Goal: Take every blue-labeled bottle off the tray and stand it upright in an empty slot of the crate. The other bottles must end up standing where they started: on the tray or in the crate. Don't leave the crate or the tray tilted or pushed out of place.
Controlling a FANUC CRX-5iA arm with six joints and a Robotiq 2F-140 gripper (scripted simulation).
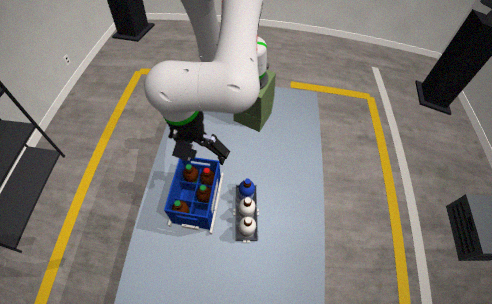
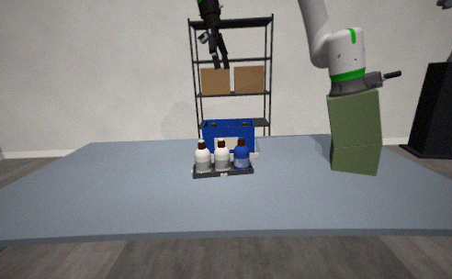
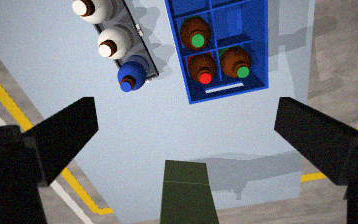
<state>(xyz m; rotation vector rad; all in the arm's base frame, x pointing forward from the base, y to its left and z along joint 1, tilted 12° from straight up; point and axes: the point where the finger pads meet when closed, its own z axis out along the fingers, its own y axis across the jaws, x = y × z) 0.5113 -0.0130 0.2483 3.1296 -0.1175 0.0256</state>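
My hand is 100 mm past the blue-labeled bottle, 140 mm to the right of it and 380 mm above it. The rest, counted from my hand: blue crate (80 mm to the right, 380 mm below).
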